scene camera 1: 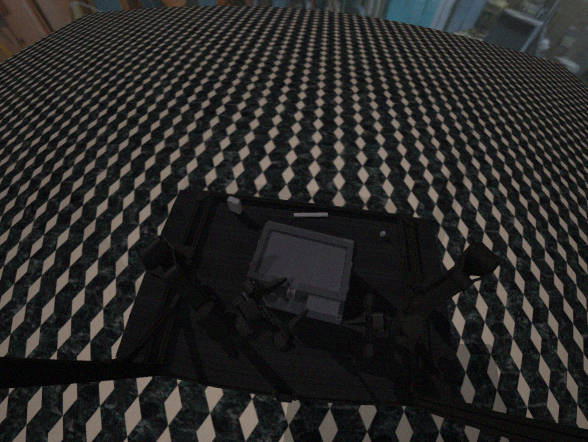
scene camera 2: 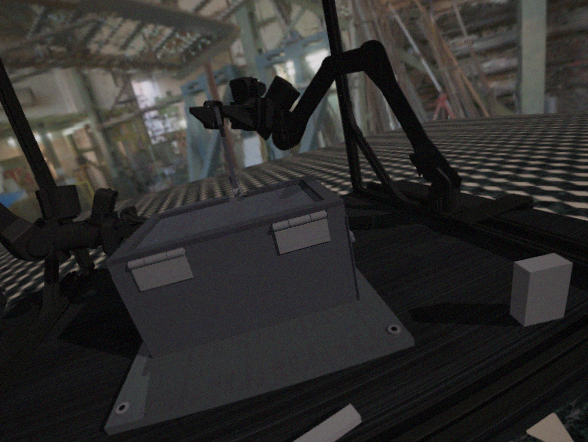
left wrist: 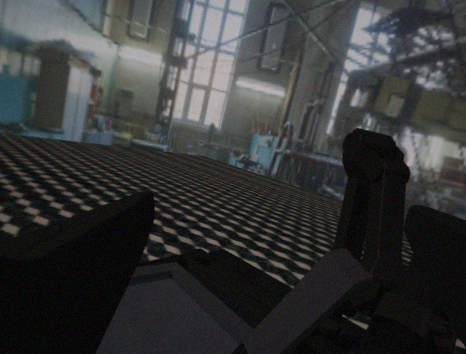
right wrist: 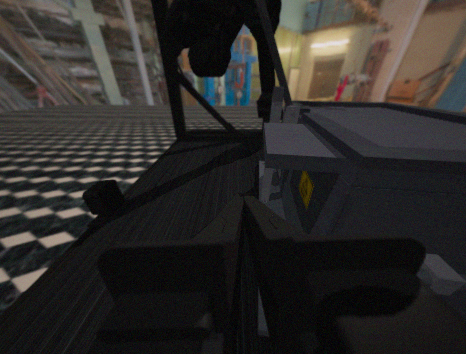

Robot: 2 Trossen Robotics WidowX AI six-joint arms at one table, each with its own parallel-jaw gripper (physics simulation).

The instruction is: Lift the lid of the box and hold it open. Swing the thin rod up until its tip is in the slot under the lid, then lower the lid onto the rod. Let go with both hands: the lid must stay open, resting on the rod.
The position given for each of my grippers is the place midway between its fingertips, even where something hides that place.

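Observation:
There's a grey box here, and you'd find the box at (scene camera 2: 224,324), at (scene camera 1: 297,303) and at (right wrist: 319,203). My left gripper is at (scene camera 2: 204,109) and also at (left wrist: 278,210), and then my right gripper's in view at (right wrist: 242,199).

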